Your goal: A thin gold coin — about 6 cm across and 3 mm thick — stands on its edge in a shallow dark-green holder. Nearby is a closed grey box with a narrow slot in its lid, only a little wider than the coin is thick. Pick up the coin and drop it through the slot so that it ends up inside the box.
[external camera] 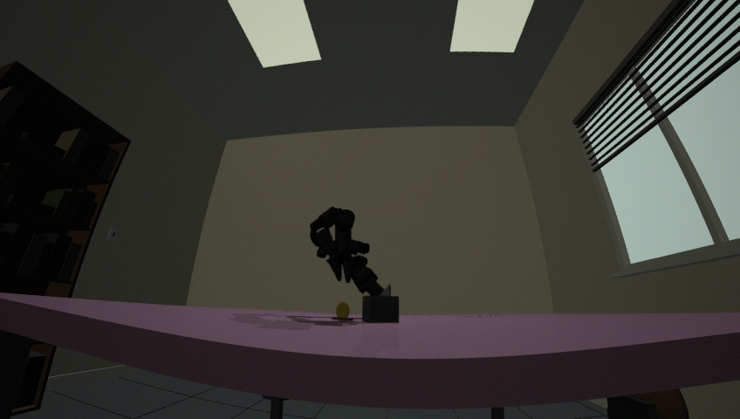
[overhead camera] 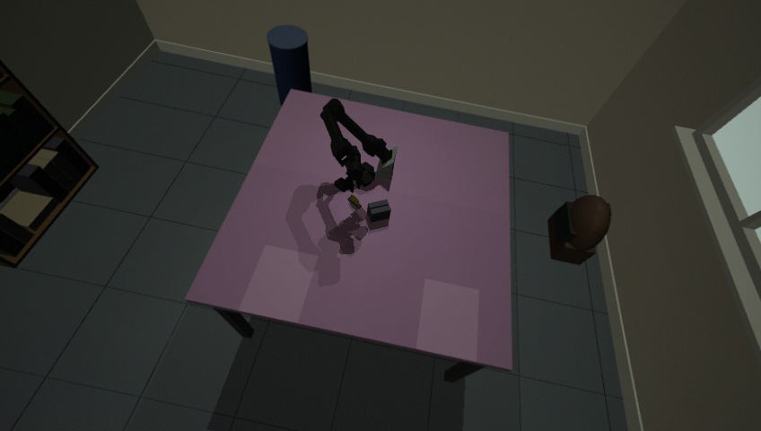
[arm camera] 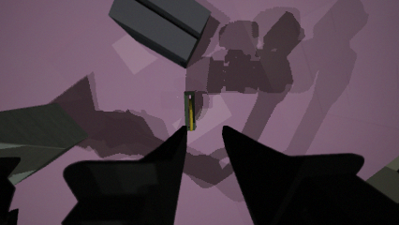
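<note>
My gripper tip is now 90 mm above the gold coin and 10 mm past it.
</note>
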